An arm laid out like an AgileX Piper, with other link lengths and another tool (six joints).
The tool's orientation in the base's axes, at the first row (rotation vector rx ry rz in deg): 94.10 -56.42 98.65
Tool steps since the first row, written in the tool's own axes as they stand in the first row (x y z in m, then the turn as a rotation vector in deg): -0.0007 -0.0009 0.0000 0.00 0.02 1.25; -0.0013 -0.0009 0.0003 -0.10 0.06 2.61; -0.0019 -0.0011 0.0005 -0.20 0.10 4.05; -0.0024 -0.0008 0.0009 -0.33 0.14 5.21; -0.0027 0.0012 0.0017 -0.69 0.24 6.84; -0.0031 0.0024 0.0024 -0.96 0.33 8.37; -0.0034 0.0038 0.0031 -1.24 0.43 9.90; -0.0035 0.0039 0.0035 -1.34 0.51 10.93; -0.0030 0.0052 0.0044 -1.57 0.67 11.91; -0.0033 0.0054 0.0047 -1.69 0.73 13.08; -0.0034 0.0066 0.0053 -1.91 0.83 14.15; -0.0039 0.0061 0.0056 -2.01 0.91 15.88
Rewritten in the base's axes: 0.0008 0.0006 -0.0006 0.71 -1.03 -0.03; 0.0010 0.0004 -0.0012 1.48 -2.15 -0.16; 0.0014 0.0004 -0.0018 2.29 -3.33 -0.29; 0.0014 -0.0001 -0.0023 2.94 -4.29 -0.45; 0.0003 -0.0018 -0.0029 3.85 -5.64 -0.85; -0.0003 -0.0030 -0.0034 4.69 -6.91 -1.16; -0.0010 -0.0044 -0.0039 5.52 -8.19 -1.48; -0.0008 -0.0048 -0.0040 6.06 -9.06 -1.61; -0.0014 -0.0063 -0.0037 6.53 -9.93 -1.88; -0.0013 -0.0066 -0.0041 7.17 -10.91 -2.03; -0.0019 -0.0078 -0.0043 7.73 -11.82 -2.28; -0.0013 -0.0077 -0.0048 8.68 -13.26 -2.42
